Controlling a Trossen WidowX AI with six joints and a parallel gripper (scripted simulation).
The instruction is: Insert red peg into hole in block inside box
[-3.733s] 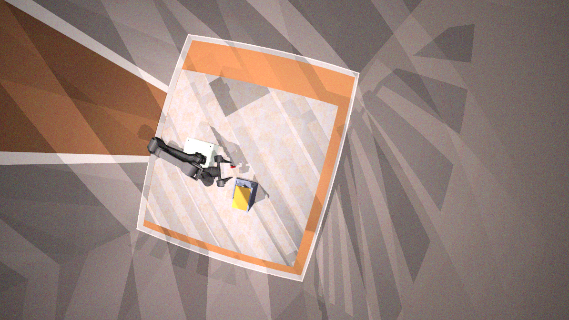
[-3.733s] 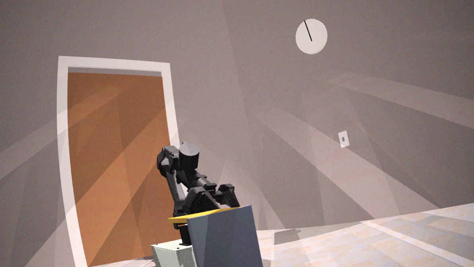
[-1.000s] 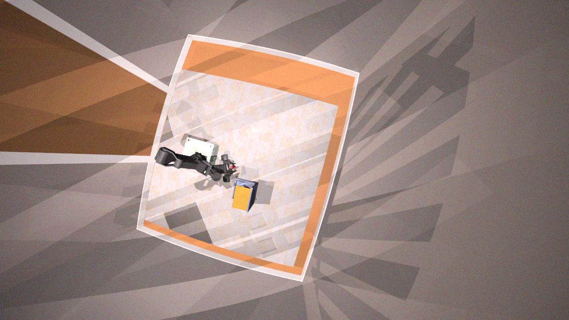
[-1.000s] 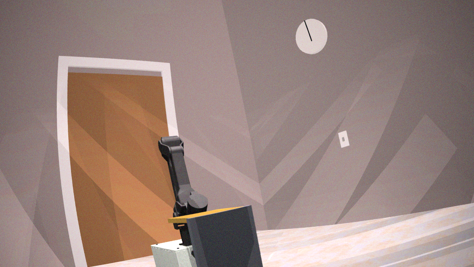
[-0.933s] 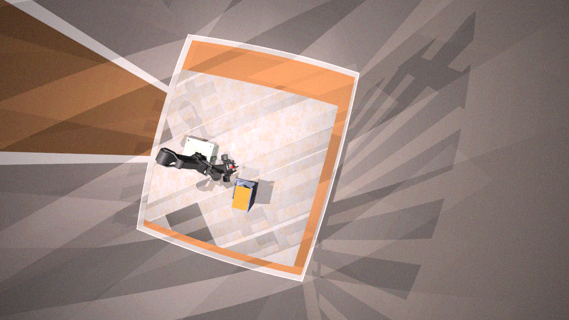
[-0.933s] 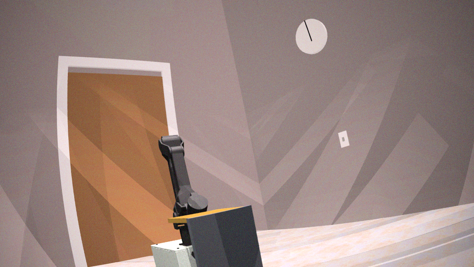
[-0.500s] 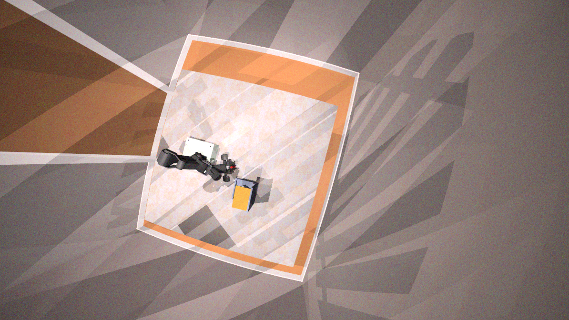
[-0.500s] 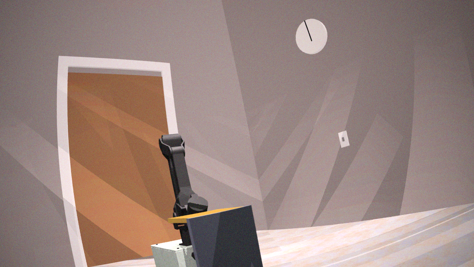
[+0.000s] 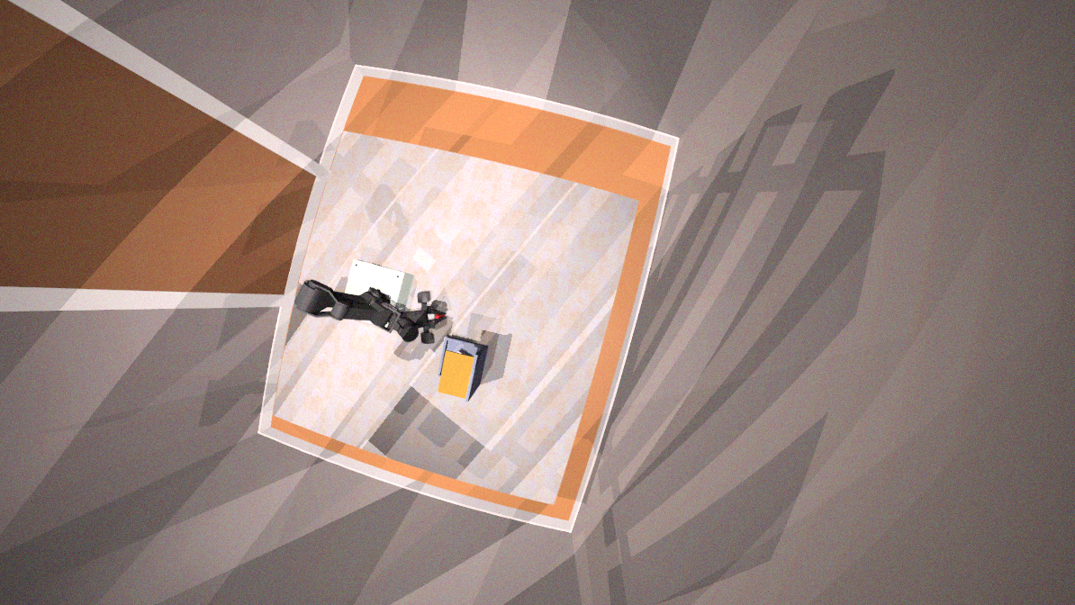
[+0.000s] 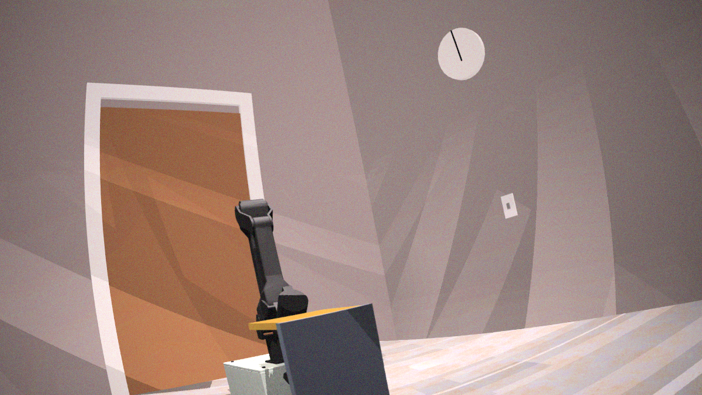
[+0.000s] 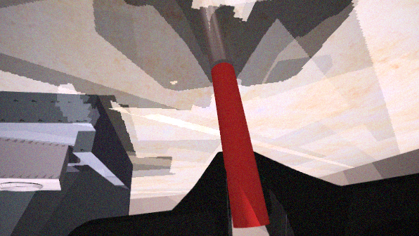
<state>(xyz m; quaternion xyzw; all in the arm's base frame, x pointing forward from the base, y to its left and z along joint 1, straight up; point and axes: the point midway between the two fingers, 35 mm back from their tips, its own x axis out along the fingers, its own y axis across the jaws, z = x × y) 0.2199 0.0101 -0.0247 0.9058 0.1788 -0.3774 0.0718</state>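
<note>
The orange roof lies 17 cm above my gripper tip, 15 cm to the right of it and 13 cm ahead of it. Round my gripper tip: red peg 2 cm behind, 1 cm to the right, 1 cm below.
</note>
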